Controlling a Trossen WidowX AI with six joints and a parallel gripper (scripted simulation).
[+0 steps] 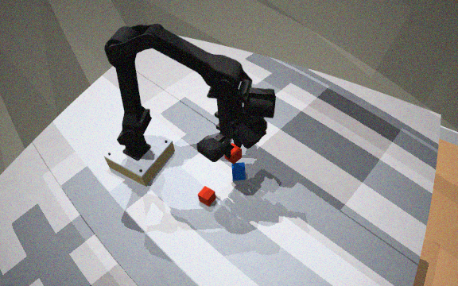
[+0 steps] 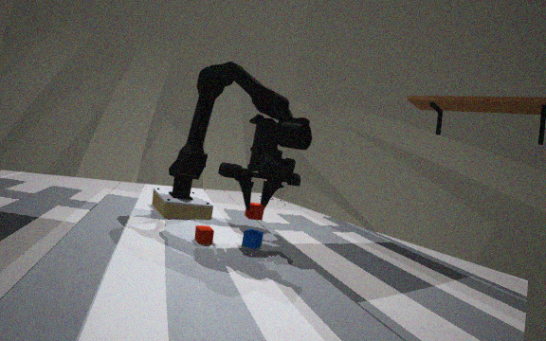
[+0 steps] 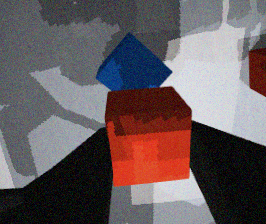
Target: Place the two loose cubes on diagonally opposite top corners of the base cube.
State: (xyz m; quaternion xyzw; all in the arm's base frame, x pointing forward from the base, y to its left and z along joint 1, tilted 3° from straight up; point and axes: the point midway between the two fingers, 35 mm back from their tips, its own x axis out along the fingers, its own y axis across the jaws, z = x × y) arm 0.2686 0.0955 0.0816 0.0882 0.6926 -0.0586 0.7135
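Right now my gripper tip is 70 mm above the blue cube and 20 mm short of it. Round my gripper tip: red cube 110 mm to the right, 70 mm below, 20 mm behind.
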